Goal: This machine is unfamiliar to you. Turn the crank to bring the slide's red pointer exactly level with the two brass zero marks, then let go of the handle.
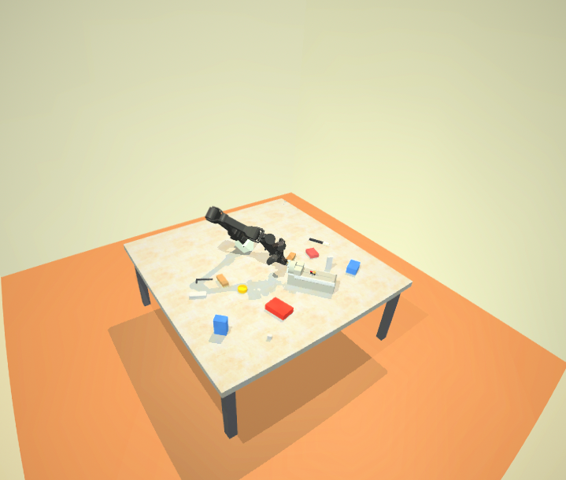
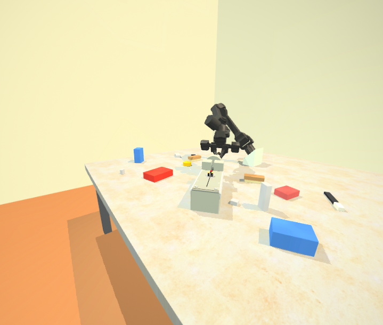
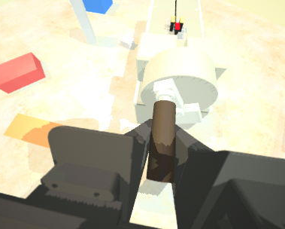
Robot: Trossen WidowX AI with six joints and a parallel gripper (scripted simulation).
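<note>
Right now my gripper tip is 10 mm to the left of the crank and 10 mm below it. The rest, counted from my gripper tip: brown crank handle (10 mm behind, 10 mm to the right, 30 mm above); red pointer (130 mm ahead, 80 mm to the left, 10 mm below); yellow disc (20 mm behind, 270 mm to the right, 80 mm below).
</note>
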